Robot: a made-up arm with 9 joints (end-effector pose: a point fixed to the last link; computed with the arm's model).
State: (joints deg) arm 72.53 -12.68 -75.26 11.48 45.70 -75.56 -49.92 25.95 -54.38
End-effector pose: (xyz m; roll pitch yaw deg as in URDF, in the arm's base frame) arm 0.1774 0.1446 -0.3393 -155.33 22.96 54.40
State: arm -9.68 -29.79 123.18 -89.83 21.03 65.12 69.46 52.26 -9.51
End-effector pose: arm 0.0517 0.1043 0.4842 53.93 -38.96 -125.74
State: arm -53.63 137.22 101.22 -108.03 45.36 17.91 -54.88 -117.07 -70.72
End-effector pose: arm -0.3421 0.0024 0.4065 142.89 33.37 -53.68
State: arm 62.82 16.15 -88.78 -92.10 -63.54 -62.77 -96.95 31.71 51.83
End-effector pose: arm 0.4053 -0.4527 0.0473 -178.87 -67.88 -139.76
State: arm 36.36 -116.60 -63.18 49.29 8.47 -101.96 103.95 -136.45 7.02
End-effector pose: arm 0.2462 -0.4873 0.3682 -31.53 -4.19 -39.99
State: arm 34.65 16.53 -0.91 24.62 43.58 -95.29 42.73 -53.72 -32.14
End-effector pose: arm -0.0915 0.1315 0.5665 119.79 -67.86 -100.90
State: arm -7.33 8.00 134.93 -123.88 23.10 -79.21 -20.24 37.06 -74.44
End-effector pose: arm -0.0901 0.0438 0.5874 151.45 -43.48 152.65
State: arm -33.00 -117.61 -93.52 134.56 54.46 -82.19 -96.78 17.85 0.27
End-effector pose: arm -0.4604 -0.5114 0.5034 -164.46 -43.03 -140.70
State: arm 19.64 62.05 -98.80 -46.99 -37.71 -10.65 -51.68 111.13 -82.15
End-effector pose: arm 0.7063 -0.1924 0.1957 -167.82 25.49 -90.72
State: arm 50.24 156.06 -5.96 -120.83 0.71 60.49 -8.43 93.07 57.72
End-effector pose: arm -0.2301 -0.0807 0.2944 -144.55 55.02 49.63
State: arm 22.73 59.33 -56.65 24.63 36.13 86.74 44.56 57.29 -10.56
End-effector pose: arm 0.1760 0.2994 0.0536 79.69 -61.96 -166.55
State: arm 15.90 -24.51 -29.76 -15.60 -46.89 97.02 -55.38 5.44 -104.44
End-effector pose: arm 0.1512 -0.5515 -0.1247 -157.64 -30.95 -72.58
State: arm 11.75 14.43 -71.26 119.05 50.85 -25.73 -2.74 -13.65 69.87
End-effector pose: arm 0.3391 -0.0327 0.3652 -82.80 -14.25 -25.96
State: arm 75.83 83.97 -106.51 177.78 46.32 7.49 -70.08 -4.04 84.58
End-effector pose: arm 0.4497 0.2066 0.1374 129.72 20.20 -70.37
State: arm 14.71 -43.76 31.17 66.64 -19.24 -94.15 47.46 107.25 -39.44
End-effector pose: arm -0.0287 -0.0248 0.3626 -3.73 -43.53 64.80
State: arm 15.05 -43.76 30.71 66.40 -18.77 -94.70 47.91 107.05 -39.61
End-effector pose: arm -0.0286 -0.0267 0.3616 -4.37 -43.61 65.99
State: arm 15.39 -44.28 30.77 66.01 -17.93 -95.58 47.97 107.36 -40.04
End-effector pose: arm -0.0231 -0.0280 0.3629 -4.22 -43.19 67.02
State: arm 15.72 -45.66 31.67 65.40 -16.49 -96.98 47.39 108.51 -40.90
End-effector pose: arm -0.0086 -0.0281 0.3676 -2.76 -41.94 67.77
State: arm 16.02 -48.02 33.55 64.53 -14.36 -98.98 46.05 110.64 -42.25
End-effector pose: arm 0.0169 -0.0268 0.3749 0.10 -39.81 68.37
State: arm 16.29 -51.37 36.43 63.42 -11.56 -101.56 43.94 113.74 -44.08
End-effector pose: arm 0.0540 -0.0250 0.3822 4.22 -36.94 69.01
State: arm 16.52 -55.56 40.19 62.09 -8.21 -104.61 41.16 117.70 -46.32
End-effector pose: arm 0.1012 -0.0241 0.3858 9.25 -33.69 69.95
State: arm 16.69 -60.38 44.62 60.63 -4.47 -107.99 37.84 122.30 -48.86
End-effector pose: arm 0.1561 -0.0256 0.3822 14.87 -30.46 71.30
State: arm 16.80 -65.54 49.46 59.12 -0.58 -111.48 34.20 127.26 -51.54
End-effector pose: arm 0.2140 -0.0311 0.3693 20.68 -27.65 72.99
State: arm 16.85 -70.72 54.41 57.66 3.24 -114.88 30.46 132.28 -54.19
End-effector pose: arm 0.2699 -0.0411 0.3473 26.36 -25.55 74.84
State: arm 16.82 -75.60 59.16 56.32 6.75 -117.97 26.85 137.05 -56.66
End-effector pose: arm 0.3192 -0.0555 0.3190 31.59 -24.21 76.57
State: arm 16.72 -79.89 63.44 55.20 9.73 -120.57 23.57 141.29 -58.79
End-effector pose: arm 0.3588 -0.0726 0.2886 36.11 -23.53 77.95
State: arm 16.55 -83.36 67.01 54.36 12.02 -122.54 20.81 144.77 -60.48
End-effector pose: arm 0.3877 -0.0903 0.2608 39.76 -23.27 78.81
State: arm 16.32 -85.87 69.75 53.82 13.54 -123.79 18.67 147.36 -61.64
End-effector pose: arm 0.4063 -0.1063 0.2392 42.49 -23.21 79.12
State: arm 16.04 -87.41 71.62 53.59 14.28 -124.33 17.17 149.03 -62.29
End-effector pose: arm 0.4164 -0.1190 0.2257 44.33 -23.16 78.90
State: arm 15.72 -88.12 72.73 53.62 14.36 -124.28 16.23 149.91 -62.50
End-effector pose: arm 0.4201 -0.1280 0.2196 45.44 -23.04 78.27
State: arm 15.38 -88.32 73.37 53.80 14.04 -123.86 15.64 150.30 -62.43
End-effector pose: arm 0.4201 -0.1344 0.2184 46.10 -22.87 77.39
